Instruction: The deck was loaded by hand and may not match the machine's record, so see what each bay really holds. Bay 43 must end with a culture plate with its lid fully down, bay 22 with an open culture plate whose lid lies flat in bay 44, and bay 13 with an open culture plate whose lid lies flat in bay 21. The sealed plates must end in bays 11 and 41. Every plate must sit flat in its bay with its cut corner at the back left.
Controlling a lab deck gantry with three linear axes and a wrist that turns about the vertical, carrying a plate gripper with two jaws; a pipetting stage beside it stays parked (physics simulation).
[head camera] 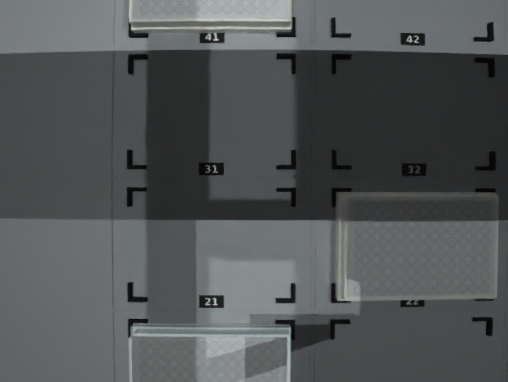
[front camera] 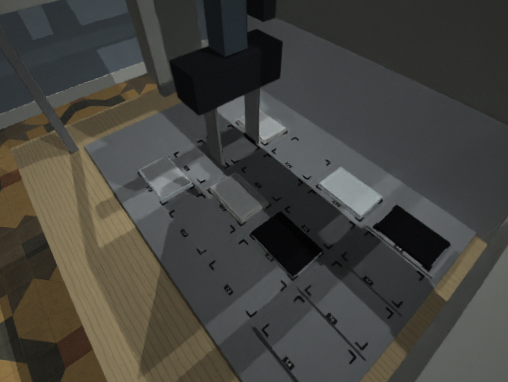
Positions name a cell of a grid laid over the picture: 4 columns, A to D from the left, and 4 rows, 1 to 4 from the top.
Note:
In view: my gripper (front camera: B2) and a bay 44 (front camera: D3).

